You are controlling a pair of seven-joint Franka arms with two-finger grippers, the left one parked.
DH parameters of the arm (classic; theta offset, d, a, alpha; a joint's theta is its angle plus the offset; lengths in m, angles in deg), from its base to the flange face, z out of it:
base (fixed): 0 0 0 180
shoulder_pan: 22.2 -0.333 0 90
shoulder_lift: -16.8 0 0 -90
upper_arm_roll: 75.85 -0.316 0.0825 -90
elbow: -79.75 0 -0.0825 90
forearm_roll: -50.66 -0.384 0 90
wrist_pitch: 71.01 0 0.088 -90
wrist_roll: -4.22 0.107 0 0
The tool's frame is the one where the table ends.
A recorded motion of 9 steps. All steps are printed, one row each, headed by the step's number.
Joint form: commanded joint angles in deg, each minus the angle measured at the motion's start. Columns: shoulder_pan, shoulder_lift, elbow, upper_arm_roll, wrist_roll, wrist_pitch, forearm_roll.
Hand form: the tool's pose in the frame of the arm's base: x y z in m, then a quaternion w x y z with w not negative. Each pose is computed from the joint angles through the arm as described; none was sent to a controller.
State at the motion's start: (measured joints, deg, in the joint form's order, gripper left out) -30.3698 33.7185 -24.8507 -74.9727 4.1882 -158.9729 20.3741
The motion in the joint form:
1: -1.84 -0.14 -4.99 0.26 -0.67 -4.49 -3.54
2: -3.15 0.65 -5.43 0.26 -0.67 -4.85 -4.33
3: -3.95 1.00 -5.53 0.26 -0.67 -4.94 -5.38
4: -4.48 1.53 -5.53 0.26 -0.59 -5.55 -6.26
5: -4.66 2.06 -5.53 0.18 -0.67 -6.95 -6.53
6: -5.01 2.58 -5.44 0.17 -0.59 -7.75 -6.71
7: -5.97 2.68 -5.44 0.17 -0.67 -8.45 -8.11
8: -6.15 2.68 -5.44 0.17 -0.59 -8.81 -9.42
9: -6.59 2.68 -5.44 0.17 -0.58 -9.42 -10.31
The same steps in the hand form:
1: 0.5364 0.1423 0.3263 0.25109 -0.92088 0.02031 0.29751
2: 0.5318 0.1551 0.3164 0.25183 -0.91763 0.01623 0.30705
3: 0.5296 0.1640 0.3132 0.25711 -0.91469 0.01453 0.31149
4: 0.5296 0.1699 0.3088 0.26121 -0.91331 0.01659 0.31203
5: 0.5320 0.1719 0.3038 0.26167 -0.91536 0.01939 0.30540
6: 0.5330 0.1751 0.2995 0.26084 -0.91625 0.02077 0.30333
7: 0.5321 0.1857 0.2996 0.26886 -0.91490 0.01923 0.30052
8: 0.5328 0.1890 0.3006 0.27806 -0.91277 0.02392 0.29826
9: 0.5331 0.1940 0.3013 0.28346 -0.91229 0.02515 0.29451

